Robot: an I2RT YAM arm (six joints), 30 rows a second.
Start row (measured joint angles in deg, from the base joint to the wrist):
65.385 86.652 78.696 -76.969 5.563 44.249
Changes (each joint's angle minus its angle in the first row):
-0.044 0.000 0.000 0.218 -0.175 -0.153
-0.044 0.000 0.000 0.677 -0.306 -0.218
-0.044 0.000 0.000 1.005 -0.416 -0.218
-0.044 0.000 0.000 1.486 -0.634 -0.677
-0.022 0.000 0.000 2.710 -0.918 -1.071
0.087 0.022 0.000 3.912 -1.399 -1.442
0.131 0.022 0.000 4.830 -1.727 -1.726
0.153 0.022 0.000 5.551 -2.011 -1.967
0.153 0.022 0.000 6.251 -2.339 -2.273
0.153 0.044 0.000 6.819 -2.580 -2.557
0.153 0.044 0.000 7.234 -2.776 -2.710
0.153 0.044 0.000 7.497 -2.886 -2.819
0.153 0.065 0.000 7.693 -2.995 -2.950
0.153 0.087 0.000 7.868 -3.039 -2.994
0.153 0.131 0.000 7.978 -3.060 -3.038
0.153 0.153 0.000 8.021 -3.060 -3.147
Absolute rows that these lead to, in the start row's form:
65.341 86.652 78.696 -76.751 5.388 44.096
65.341 86.652 78.696 -76.292 5.257 44.031
65.341 86.652 78.696 -75.964 5.147 44.031
65.341 86.652 78.696 -75.483 4.929 43.572
65.363 86.652 78.696 -74.259 4.645 43.178
65.472 86.674 78.696 -73.057 4.164 42.807
65.516 86.674 78.696 -72.139 3.836 42.523
65.538 86.674 78.696 -71.418 3.552 42.282
65.538 86.674 78.696 -70.718 3.224 41.976
65.538 86.696 78.696 -70.150 2.983 41.692
65.538 86.696 78.696 -69.735 2.787 41.539
65.538 86.696 78.696 -69.472 2.677 41.430
65.538 86.717 78.696 -69.276 2.568 41.299
65.538 86.739 78.696 -69.101 2.524 41.255
65.538 86.783 78.696 -68.991 2.503 41.211
65.538 86.805 78.696 -68.948 2.503 41.102

